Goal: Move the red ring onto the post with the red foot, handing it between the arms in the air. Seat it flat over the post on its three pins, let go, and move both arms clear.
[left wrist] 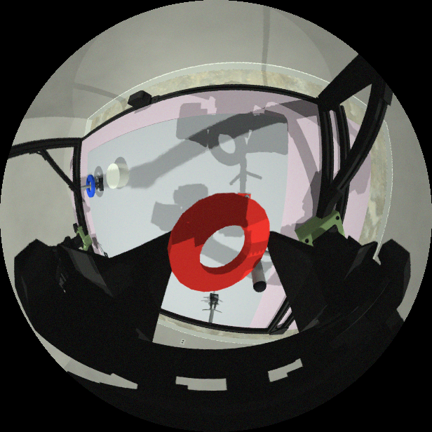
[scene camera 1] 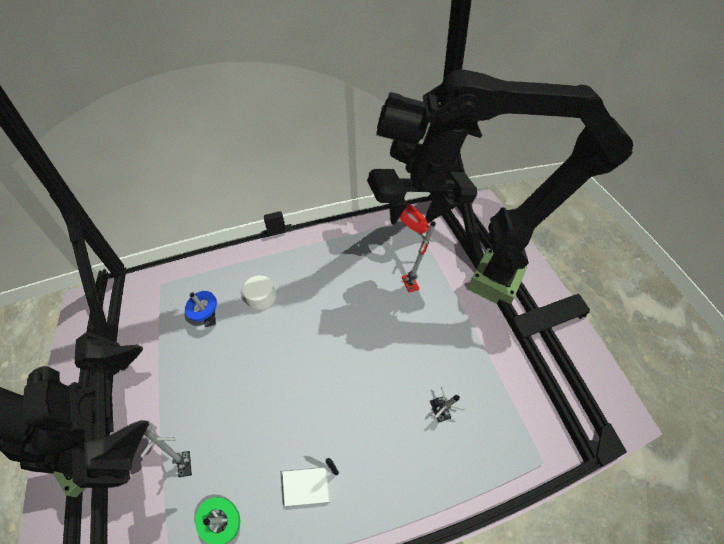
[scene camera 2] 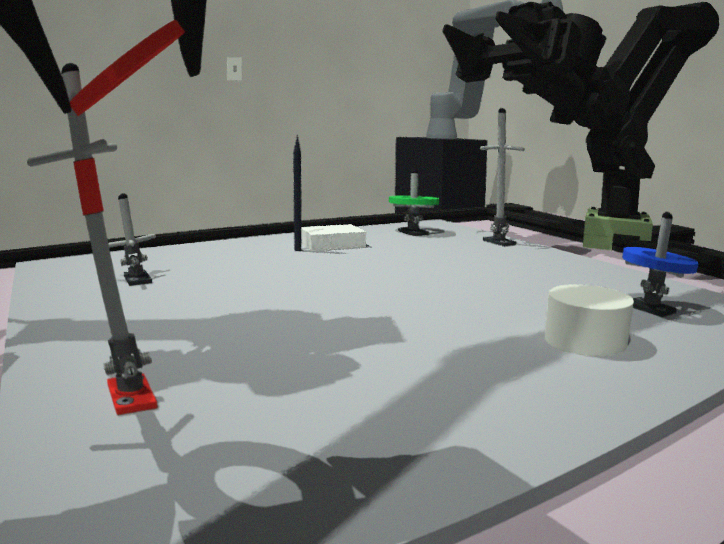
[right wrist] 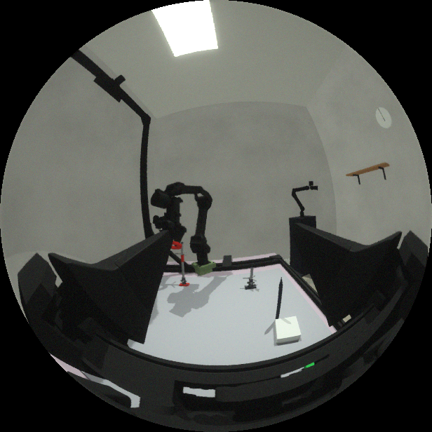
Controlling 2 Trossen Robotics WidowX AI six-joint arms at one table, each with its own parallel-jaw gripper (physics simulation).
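Seen in the pictures: left gripper, between the fingertips: [scene camera 1: 409, 222] [scene camera 2: 132, 93]; right gripper, between the fingertips: [scene camera 1: 142, 382] [scene camera 2: 469, 21]; left arm's base, origin of its link: [scene camera 1: 500, 271]; right arm's base, origin of its link: [scene camera 2: 618, 214].
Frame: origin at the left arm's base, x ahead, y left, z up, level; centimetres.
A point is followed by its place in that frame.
The red ring [scene camera 1: 407, 219] @[x 13.8, y -17.2, z 17.0 cm] [scene camera 2: 125, 69] @[x 8.6, y -19.9, z 14.8 cm] [left wrist: 185, 250] [right wrist: 176, 245] is in the air, tilted, gripped across its rim by my left gripper [scene camera 1: 413, 215] @[x 11.3, y -17.9, z 13.9 cm] [scene camera 2: 131, 91] @[x 11.3, y -17.9, z 13.9 cm] [left wrist: 223, 237]. The post with the red foot [scene camera 1: 417, 264] @[x 11.5, y -15.1, z 4.1 cm] [scene camera 2: 105, 263] @[x 10.8, y -15.6, z 4.7 cm] [left wrist: 258, 276] [right wrist: 183, 270] stands leaning, its black tip outside the ring. In scene camera 2 the ring's low edge shows just right of the post's upper end, above the pins [scene camera 2: 96, 148] @[x 9.8, y -16.6, z 11.1 cm]. In the left wrist view the post tip shows past the ring's lower right rim. My right gripper [scene camera 1: 143, 387] @[x 58.9, y -25.7, z 24.7 cm] [scene camera 2: 475, 23] @[x 58.9, y -25.7, z 24.7 cm] [right wrist: 233, 233] is open and empty, far from the ring.
A blue ring [scene camera 1: 210, 311] @[x 42.1, y -44.1, z 1.8 cm] [scene camera 2: 637, 257] @[x 39.8, y -45.0, z 1.7 cm] and a green ring [scene camera 1: 232, 527] @[x 67.8, y -13.8, z 1.7 cm] [scene camera 2: 397, 200] @[x 65.5, y -14.9, z 1.5 cm] sit on other posts. A white cylinder [scene camera 1: 258, 290] @[x 32.0, y -40.4, z 0.1 cm] [scene camera 2: 588, 324] @[x 28.4, y -41.0, z -1.1 cm], a white block [scene camera 1: 298, 488] @[x 57.1, y -10.1, z -1.4 cm] [scene camera 2: 336, 238] @[x 54.0, y -10.9, z -2.1 cm], an upright dark rod [scene camera 2: 297, 193] @[x 51.1, y -7.2, z 3.6 cm] and two bare posts [scene camera 2: 501, 181] @[x 65.1, y -29.1, z 5.0 cm] [scene camera 2: 127, 222] @[x 32.2, y 2.7, z 2.6 cm] also stand there.
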